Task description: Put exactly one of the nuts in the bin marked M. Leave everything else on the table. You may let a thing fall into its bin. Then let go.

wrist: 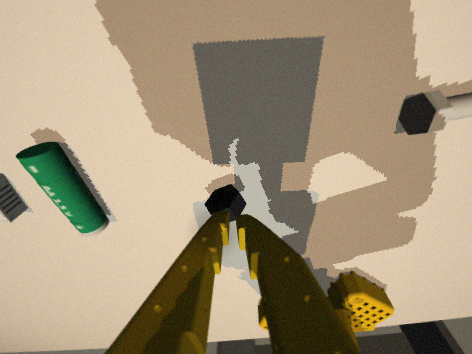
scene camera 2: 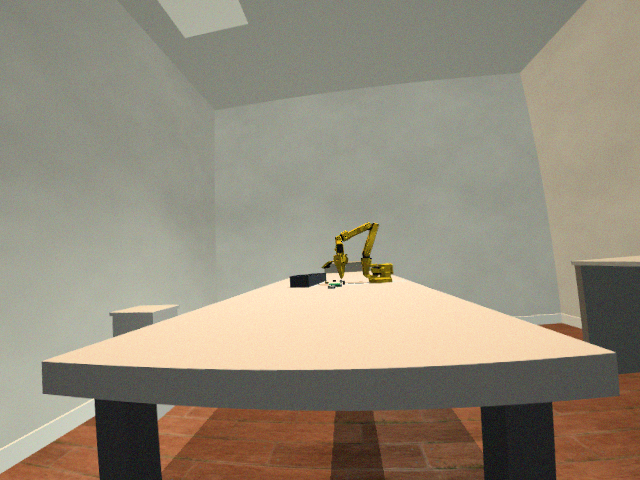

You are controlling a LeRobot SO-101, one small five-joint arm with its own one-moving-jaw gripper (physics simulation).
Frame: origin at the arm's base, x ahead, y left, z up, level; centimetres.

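Seen in the pictures: end effector, tool point: [wrist: 228, 223] [scene camera 2: 341, 277]; arm's base, origin of the base link: [scene camera 2: 375, 282].
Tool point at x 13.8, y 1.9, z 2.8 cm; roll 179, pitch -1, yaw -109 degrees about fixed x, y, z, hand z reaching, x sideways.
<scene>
Offsets run from my tool point to a thing's top centre. "spot": to the spot under its first point.
A black hexagonal nut {dy +0.6, dx -0.8, dz -1.2 cm} [wrist: 225, 200] lies on the table right at the jaw tips in the wrist view, its lower edge partly covered by them. My gripper [wrist: 233, 217] [scene camera 2: 341, 277] points down at the table and is shut, with nothing held between its jaws. The nut is beyond the tips, not gripped. A dark bin {dy -9.4, dx +14.8, dz +1.9 cm} [scene camera 2: 299, 281] stands left of the gripper in the scene view; no letter on it can be read. No bin shows in the wrist view.
In the wrist view, a green cylinder {dy +7.5, dx +2.3, dz -1.3 cm} [wrist: 65, 190] and a dark ribbed piece {spot: dy +11.3, dx +3.2, dz -2.4 cm} [wrist: 10, 197] lie left. A black hex head {dy -7.4, dx +0.7, dz -1.4 cm} [wrist: 417, 114] with a pale shaft {spot: dy -8.3, dx +0.7, dz -1.8 cm} [wrist: 459, 107] is at upper right. A yellow perforated part [wrist: 369, 309] is at lower right, near the table's edge.
</scene>
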